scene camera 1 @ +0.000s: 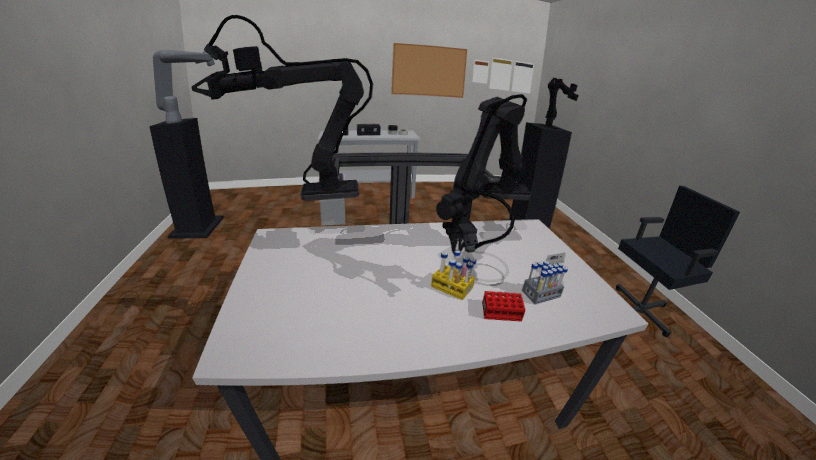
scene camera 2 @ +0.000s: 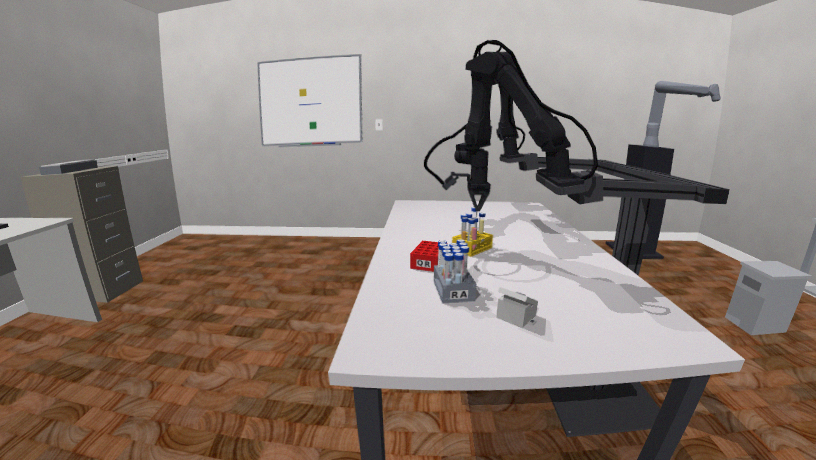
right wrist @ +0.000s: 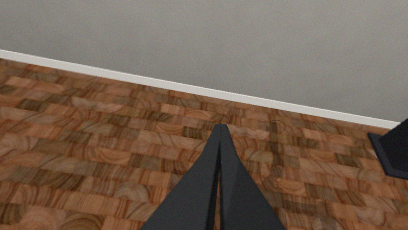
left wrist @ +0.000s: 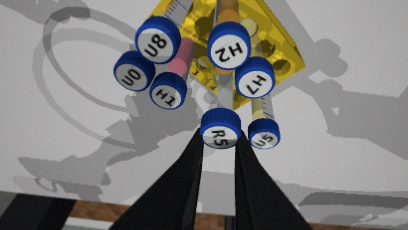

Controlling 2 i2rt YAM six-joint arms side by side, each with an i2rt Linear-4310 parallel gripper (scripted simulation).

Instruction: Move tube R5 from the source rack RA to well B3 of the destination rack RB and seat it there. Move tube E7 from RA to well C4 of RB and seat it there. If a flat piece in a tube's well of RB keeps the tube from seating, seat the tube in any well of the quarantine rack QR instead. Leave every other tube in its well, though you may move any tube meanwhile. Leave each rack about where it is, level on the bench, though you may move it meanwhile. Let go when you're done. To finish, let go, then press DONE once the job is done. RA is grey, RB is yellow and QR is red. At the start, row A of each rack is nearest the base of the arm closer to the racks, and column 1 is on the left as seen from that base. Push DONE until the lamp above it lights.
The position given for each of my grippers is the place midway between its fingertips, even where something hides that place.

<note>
In view: my left gripper (scene camera 1: 456, 252), my right gripper (scene camera 1: 192, 88), a grey rack RA (scene camera 2: 465, 292) and a red rack QR (scene camera 1: 495, 313).
The red rack QR shows as well in scene camera 2 (scene camera 2: 424, 257). My left gripper shows as well in the left wrist view (left wrist: 220, 135). My right gripper is seen too in the right wrist view (right wrist: 220, 130). The right wrist view does not show the grey rack RA: it is out of frame. The left wrist view misses the grey rack RA: it is out of frame.
</note>
